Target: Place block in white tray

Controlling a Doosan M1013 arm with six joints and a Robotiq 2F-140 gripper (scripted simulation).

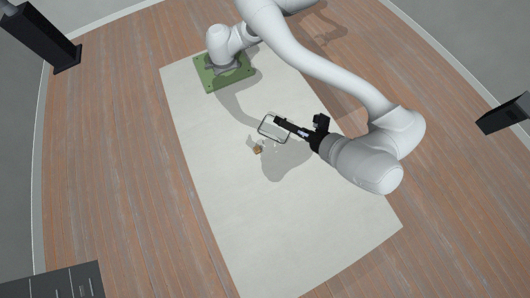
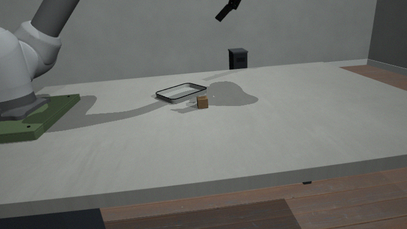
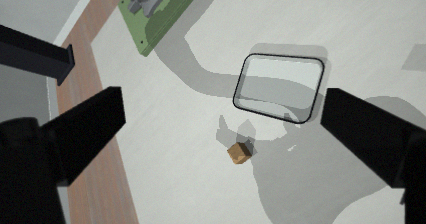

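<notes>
Now: the wooden block 6 cm behind my hand, 13 cm to the right of it and 30 cm below it. Also, from my hand: white tray (13 cm behind, 1 cm to the left, 30 cm below).
</notes>
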